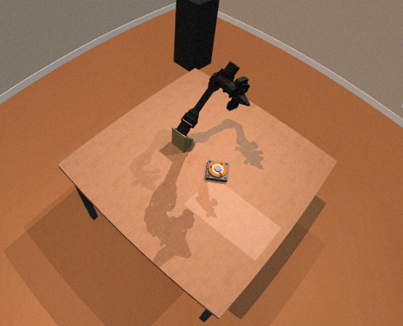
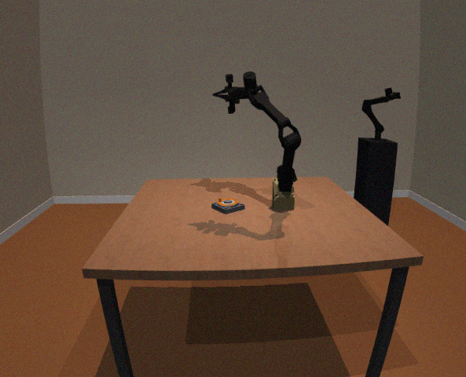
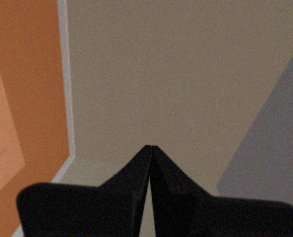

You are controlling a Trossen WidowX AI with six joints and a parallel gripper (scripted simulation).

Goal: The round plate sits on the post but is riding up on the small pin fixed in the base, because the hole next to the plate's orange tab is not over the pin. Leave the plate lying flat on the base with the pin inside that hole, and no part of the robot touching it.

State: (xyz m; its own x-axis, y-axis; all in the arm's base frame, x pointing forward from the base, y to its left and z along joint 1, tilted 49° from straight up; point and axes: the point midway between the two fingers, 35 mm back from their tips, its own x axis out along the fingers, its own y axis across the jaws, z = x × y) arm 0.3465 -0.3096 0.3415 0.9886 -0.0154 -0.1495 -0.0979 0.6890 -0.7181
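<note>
Right now the round plate is 55 cm below my gripper tip, 5 cm behind it and 4 cm to the right of it. Also, from my gripper tip: base 56 cm below, 7 cm behind, 4 cm to the right.
</note>
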